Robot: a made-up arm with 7 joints.
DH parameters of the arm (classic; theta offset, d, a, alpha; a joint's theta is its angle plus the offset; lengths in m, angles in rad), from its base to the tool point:
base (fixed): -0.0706 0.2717 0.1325 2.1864
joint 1: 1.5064 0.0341 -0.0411 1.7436
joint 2: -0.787 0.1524 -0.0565 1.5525
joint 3: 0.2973 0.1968 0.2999 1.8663
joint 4: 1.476 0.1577 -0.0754 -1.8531
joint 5: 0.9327 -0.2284 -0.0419 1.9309
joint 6: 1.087 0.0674 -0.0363 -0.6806
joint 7: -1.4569 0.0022 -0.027 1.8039
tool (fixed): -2.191 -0.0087 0 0
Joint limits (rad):
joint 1: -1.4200..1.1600
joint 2: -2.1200..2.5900
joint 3: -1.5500..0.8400
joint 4: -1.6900..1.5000
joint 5: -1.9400..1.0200
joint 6: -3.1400..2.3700
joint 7: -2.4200..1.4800
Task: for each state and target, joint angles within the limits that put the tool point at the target. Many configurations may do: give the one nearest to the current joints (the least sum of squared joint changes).
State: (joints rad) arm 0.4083 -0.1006 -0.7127 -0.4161 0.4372 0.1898 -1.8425
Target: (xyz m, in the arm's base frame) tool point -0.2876 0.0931 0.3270
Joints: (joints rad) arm 0.1177 -0.0015 -1.0084 0.0082 0.4357 0.1550 -1.9707
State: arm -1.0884 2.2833 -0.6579 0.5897 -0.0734 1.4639 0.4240
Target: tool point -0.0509 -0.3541 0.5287
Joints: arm -1.0219 2.1266 -1.2808 0.1475 -0.0911 1.5890 0.3515
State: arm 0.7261 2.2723 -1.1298 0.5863 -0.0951 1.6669 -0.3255
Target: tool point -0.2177 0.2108 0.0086
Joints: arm 0.9958 2.1419 -1.4541 0.4952 -0.1091 1.6601 -0.3500
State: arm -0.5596 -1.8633 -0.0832 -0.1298 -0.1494 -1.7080 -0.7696
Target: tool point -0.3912 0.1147 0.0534
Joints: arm -1.1474 -2.1200 -0.0015 0.5172 -0.0269 -1.7167 -0.9504
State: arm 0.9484 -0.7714 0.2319 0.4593 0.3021 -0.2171 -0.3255
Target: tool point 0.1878 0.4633 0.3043
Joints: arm 1.0312 -0.8487 -0.2548 0.2229 0.2744 -0.3161 -0.3348
